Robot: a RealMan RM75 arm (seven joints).
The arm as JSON. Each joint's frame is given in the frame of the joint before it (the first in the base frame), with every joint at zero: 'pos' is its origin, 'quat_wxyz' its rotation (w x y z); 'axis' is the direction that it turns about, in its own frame. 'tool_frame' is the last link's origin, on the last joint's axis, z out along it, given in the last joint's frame.
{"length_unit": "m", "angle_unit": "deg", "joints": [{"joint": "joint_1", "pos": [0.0, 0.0, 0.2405], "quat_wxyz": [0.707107, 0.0, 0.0, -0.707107], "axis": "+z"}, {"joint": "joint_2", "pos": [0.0, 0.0, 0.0], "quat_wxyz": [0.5, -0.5, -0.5, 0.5], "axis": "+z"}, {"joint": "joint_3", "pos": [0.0, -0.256, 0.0], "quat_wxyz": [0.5, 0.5, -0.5, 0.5], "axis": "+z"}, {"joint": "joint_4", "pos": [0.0, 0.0, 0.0], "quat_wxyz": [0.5, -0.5, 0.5, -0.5], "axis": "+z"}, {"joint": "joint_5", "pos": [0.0, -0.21, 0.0], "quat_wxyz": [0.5, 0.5, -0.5, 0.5], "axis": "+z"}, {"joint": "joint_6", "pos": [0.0, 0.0, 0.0], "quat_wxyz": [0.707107, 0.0, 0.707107, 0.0], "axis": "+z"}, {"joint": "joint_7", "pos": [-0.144, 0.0, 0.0], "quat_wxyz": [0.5, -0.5, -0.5, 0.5], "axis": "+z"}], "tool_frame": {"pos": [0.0, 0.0, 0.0], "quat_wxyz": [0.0, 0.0, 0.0, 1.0]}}
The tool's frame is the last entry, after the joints.
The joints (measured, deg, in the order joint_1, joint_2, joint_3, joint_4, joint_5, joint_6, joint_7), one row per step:
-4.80 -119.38 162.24 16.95 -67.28 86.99 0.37
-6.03 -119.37 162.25 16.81 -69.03 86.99 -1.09
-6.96 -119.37 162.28 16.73 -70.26 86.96 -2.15
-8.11 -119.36 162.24 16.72 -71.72 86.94 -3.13
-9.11 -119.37 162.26 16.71 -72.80 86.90 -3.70
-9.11 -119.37 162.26 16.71 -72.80 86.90 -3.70
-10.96 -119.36 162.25 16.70 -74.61 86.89 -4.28
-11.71 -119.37 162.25 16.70 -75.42 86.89 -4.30
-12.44 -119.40 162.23 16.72 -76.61 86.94 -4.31
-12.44 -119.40 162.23 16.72 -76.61 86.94 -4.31
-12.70 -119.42 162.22 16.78 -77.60 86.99 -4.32
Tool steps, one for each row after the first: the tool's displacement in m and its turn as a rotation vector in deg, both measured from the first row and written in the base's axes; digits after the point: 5 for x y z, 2 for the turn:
0.00063 0.00786 0.00338 0.93 -1.56 0.09
0.00147 0.01372 0.00558 1.53 -2.72 0.08
0.00293 0.02104 0.00831 2.37 -3.93 0.00
0.00476 0.02722 0.01005 2.94 -4.70 -0.23
0.00476 0.02722 0.01005 2.94 -4.70 -0.23
0.00869 0.03854 0.01333 4.04 -5.64 -0.82
0.01033 0.04308 0.01469 4.57 -5.85 -1.02
0.01149 0.04755 0.01668 5.41 -6.18 -0.97
0.01149 0.04755 0.01668 5.41 -6.18 -0.97
0.01116 0.04925 0.01827 6.12 -6.49 -0.59

